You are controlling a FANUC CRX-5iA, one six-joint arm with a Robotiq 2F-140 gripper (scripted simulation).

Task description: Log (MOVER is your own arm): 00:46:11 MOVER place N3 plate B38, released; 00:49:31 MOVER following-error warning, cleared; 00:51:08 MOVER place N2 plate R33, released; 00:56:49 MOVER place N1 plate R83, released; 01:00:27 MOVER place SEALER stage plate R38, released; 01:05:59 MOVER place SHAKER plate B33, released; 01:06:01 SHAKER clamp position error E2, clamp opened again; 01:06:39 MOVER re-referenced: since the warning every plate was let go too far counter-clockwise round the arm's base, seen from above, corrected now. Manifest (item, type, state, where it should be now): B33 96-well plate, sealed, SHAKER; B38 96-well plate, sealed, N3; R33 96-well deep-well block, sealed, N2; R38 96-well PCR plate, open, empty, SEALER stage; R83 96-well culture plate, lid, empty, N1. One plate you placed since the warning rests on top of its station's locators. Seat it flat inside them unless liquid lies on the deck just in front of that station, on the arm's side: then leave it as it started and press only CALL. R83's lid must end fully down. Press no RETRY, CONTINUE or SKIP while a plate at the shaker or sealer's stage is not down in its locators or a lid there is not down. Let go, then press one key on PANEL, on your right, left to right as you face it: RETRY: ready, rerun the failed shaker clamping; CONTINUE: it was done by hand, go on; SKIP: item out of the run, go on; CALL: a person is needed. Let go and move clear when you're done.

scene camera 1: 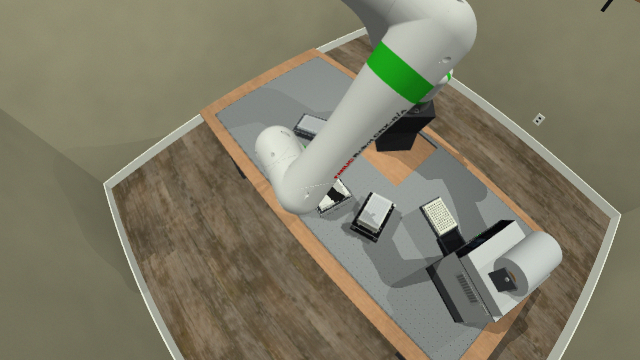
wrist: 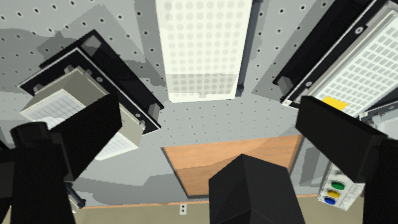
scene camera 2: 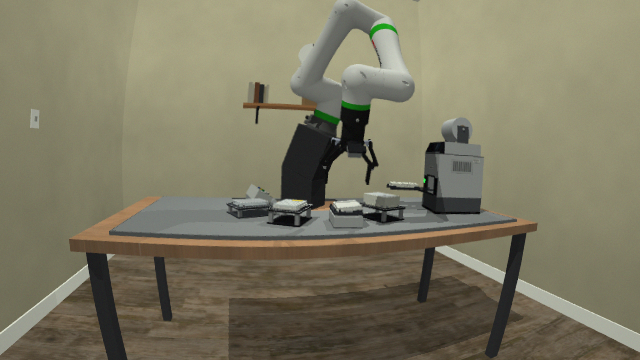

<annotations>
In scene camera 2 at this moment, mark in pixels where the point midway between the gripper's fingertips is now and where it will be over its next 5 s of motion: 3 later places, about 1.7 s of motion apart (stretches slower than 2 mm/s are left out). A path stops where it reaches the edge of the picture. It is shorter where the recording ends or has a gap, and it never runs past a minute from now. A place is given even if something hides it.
The gripper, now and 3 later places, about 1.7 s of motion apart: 346, 182; 348, 173; 347, 192; 346, 204
</annotations>
